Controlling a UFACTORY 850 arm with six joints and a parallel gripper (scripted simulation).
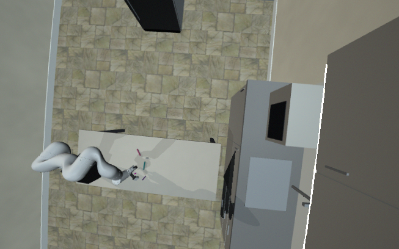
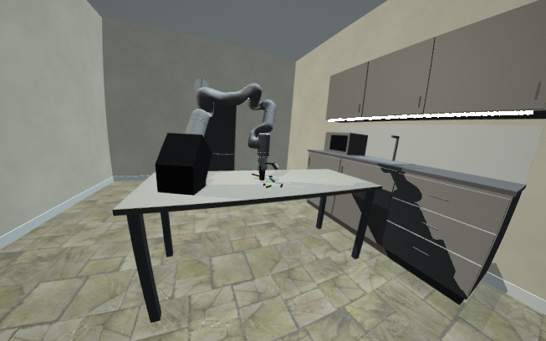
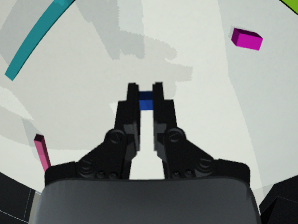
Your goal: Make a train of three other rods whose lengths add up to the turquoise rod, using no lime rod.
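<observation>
My hand is 2 cm above the small blue rod. Round my hand: lime rod 13 cm to the right, 3 cm below, 1 cm ahead; turquoise rod 9 cm ahead, 3 cm below, 2 cm to the left; magenta rod 9 cm to the right, 3 cm below, 1 cm behind.
</observation>
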